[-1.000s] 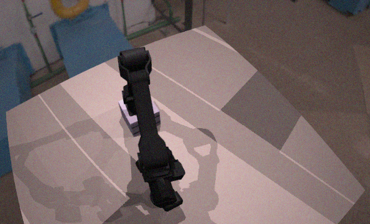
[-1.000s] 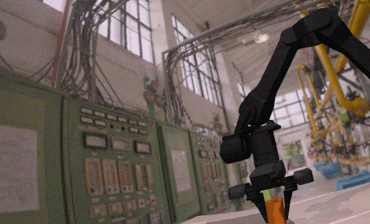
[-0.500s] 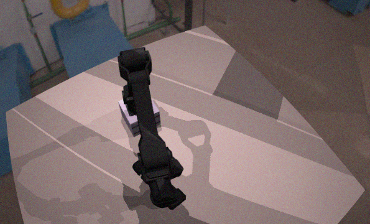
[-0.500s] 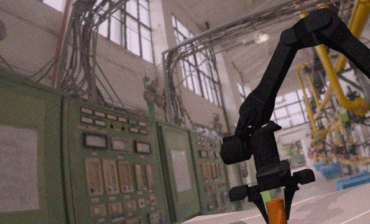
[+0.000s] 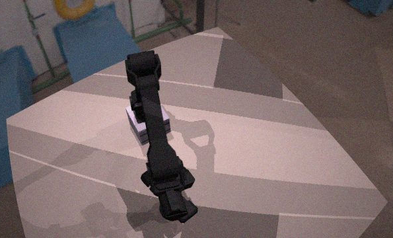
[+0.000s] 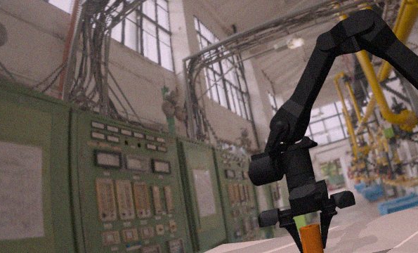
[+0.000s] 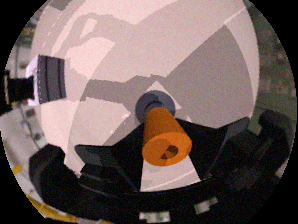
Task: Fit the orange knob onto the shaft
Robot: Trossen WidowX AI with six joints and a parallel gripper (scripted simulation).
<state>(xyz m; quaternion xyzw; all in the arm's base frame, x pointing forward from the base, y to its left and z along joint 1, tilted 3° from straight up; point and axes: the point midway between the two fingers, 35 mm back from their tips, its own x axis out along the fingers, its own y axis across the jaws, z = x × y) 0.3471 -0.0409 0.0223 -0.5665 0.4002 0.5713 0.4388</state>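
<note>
Right now my gripper tip is 2 cm below the orange knob. The rest, counted from my gripper tip: round pedestal 4 cm below.
</note>
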